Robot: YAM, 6 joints.
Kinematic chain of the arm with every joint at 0, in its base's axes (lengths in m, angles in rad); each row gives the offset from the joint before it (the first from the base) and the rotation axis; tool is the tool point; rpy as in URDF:
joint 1: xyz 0 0 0.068 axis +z
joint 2: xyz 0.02 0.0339 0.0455 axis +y
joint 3: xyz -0.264 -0.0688 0 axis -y
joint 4: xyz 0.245 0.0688 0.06 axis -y
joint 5: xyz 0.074 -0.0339 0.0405 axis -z
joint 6: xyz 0.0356 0 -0.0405 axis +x
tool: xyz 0 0 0 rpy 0 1.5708 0
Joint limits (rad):
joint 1: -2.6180..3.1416
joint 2: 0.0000..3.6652
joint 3: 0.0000..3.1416
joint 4: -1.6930..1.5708
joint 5: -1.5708..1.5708
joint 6: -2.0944..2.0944
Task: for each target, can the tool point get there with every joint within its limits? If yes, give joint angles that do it. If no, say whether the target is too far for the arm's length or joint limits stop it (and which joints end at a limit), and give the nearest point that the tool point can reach.
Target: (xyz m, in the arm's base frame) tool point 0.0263 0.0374 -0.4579
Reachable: no: joint limits stop it (at a limit: joint 2) | nearest point 0.0558 0.0793 -0.3470 | short by 0.122 m
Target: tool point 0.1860 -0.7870 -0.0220
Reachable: no: too far | nearest point 0.1465 -0.6197 0.0075 | short by 0.174 m
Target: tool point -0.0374 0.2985 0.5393
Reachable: yes | joints -1.5512 0.6384 2.6558 -1.0703 1.0917 0.2580
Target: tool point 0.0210 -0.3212 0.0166
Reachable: yes | joints -1.5873 2.1882 0.7176 0.6088 -0.8324 0.9800
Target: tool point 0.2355 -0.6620 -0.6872
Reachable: no: too far | nearest point 0.1515 -0.4257 -0.3179 | short by 0.446 m
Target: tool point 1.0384 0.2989 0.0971
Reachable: no: too far | nearest point 0.6206 0.1786 0.1038 | short by 0.435 m
